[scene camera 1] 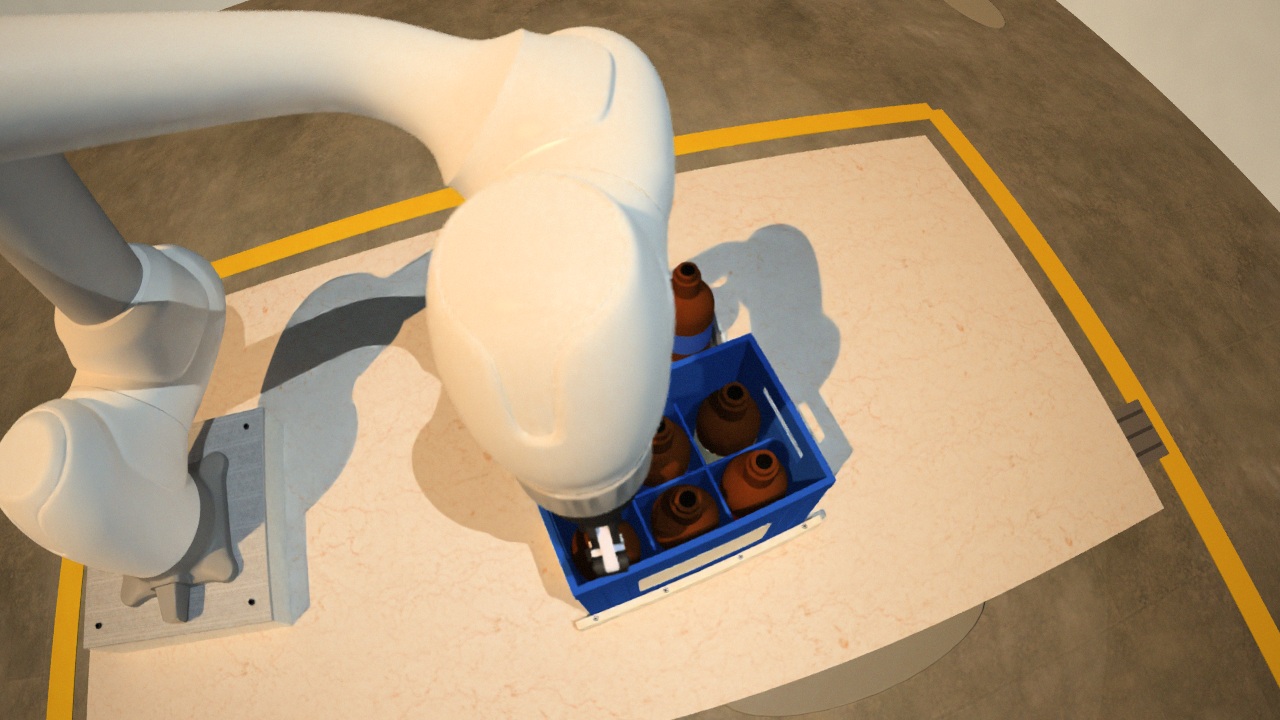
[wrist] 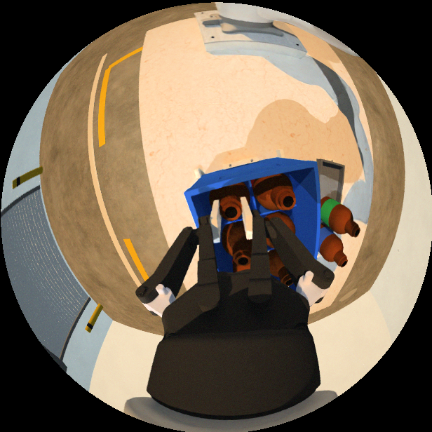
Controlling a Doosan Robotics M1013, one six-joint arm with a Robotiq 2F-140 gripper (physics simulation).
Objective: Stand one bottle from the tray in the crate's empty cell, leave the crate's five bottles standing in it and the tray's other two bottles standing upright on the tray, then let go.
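Places are measured from the arm's base along level axes (x up, y back, z right), in metres.
Where they show: arm's base at its link origin: [scene camera 1: 177, 529].
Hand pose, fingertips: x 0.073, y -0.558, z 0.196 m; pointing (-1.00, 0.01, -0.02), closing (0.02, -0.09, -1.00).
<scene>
Things, the pixels of their centre, and the offset from my fingertips. "spot": a spot on its surface instead. Level surfaces: height alone.
- brown bottle at the middle of its body: [scene camera 1: 606, 550] dy +0.004, dx -0.051, dz -0.001 m
- blue crate at a spot on its surface: [scene camera 1: 617, 589] spot: dy +0.006, dx -0.019, dz +0.049 m
- blue-labelled bottle at the middle of its body: [scene camera 1: 685, 307] dy -0.191, dx -0.055, dz -0.260 m
- pale strip at a spot on its surface: [scene camera 1: 702, 573] spot: dy -0.090, dx -0.107, dz +0.051 m
- pale table top at its surface level: dx -0.137 m
My gripper [scene camera 1: 608, 548] [wrist: 230, 207] is shut on the neck of a brown bottle [scene camera 1: 586, 546] [wrist: 230, 212]. That bottle is upright inside the near-left corner cell of the blue crate [scene camera 1: 617, 589] [wrist: 311, 210]; its base is hidden. Brown bottles stand in the crate's other cells, among them one bottle [scene camera 1: 684, 516] beside the held one and another bottle [scene camera 1: 754, 483] in the near-right corner. A blue-labelled bottle [scene camera 1: 691, 308] [wrist: 332, 246] and a green-labelled bottle [wrist: 340, 218] stand upright at the grey tray [wrist: 342, 177] behind the crate; the arm hides the green-labelled one in the scene view.
The white arm [scene camera 1: 554, 313] hangs over the crate's left and rear part. A pale strip [scene camera 1: 702, 573] runs along the crate's near side. The robot's grey base plate [scene camera 1: 246, 573] [wrist: 250, 48] is on the pale table top [scene camera 1: 966, 358] [wrist: 200, 100], left of the crate in the scene view.
</scene>
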